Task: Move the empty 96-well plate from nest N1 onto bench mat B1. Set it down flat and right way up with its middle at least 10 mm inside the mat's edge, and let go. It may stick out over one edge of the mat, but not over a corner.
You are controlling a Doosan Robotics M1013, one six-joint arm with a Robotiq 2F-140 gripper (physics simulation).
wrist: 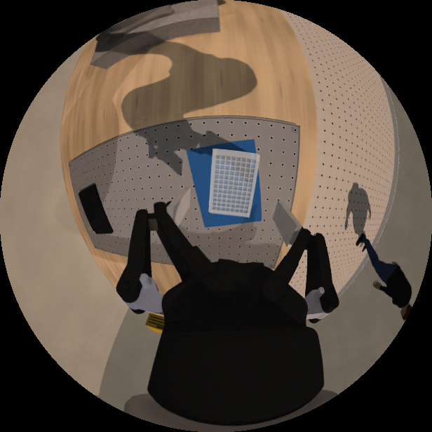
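Observation:
The white 96-well plate [233,183] lies flat on the blue bench mat [201,182], with its well openings facing up. It sits towards the right part of the mat, slightly turned relative to it, and its upper right corner is close to the mat's right edge. My gripper [233,202] is open and stands above the mat, with its two pale fingertips wide apart, one to the left and one to the right of the plate, touching neither side. Nest N1 cannot be made out in the wrist view.
The mat lies on a grey perforated board [155,200] on the wooden bench [280,65]. A black block [95,209] is at the board's left. A grey slab [175,30] is at the far end. A pegboard panel [345,130] runs along the right. A person [397,285] is at lower right.

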